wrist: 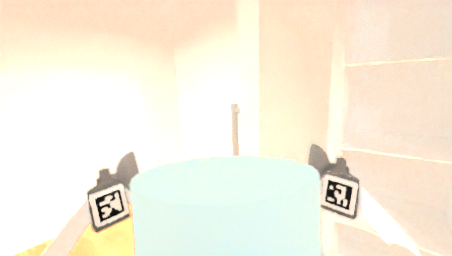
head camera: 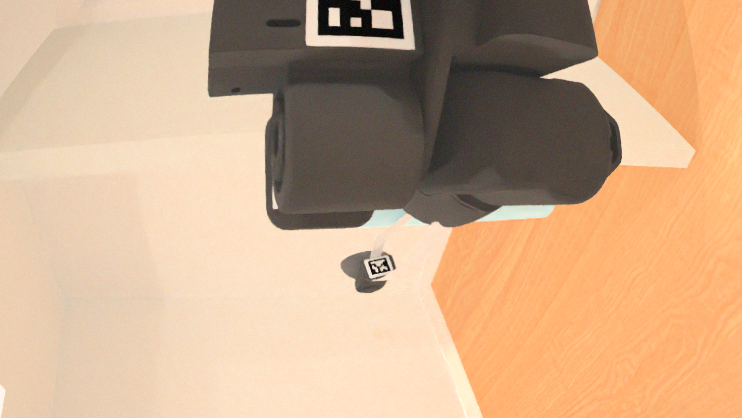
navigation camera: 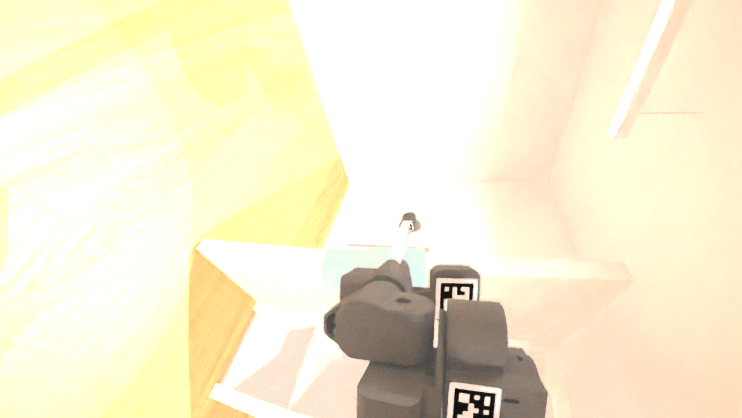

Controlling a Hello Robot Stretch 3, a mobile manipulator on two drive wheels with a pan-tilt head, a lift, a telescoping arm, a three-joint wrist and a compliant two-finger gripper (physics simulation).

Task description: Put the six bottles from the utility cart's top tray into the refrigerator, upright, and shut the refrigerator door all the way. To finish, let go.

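Places are measured from the robot's base along level axes (x back, y right, z up), in centimetres.
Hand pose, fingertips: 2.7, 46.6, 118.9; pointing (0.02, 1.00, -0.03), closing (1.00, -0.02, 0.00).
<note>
After its pixels a point has its place, as x, y, z.
A light blue bottle (head camera: 524,212) @[-0.6, 34.3, 110.7] (navigation camera: 353,262) @[0.8, 33.4, 112.9] (wrist: 227,220) is between the two fingers of my gripper (wrist: 223,166) @[2.7, 46.6, 118.9], which is shut on it. In the wrist view its round end faces the camera and its lower part runs out of the frame. The arm's dark wrist joints hide much of the bottle in the head and navigation views, along with one finger. In the wrist view, a tall pale unit with shelf lines (wrist: 395,107), likely the refrigerator, stands at the right. A grey vertical handle (wrist: 235,130) stands beyond the bottle. The utility cart and the other bottles do not show.
A white panel (head camera: 638,124) @[20.7, 94.3, 25.4] (navigation camera: 264,270) @[22.6, 96.4, 42.2] juts out over the wood floor (head camera: 597,311) @[-41.2, 142.9, 0.0] (navigation camera: 129,129) @[-40.0, 56.7, 0.0] beside the wrist. Pale walls (head camera: 259,337) @[-66.2, 289.3, 111.3] (navigation camera: 441,103) @[-114.5, 238.2, 123.1] stand beyond the gripper. A white bar (navigation camera: 643,67) @[-67.5, 111.6, 207.8] is at the upper right of the navigation view.
</note>
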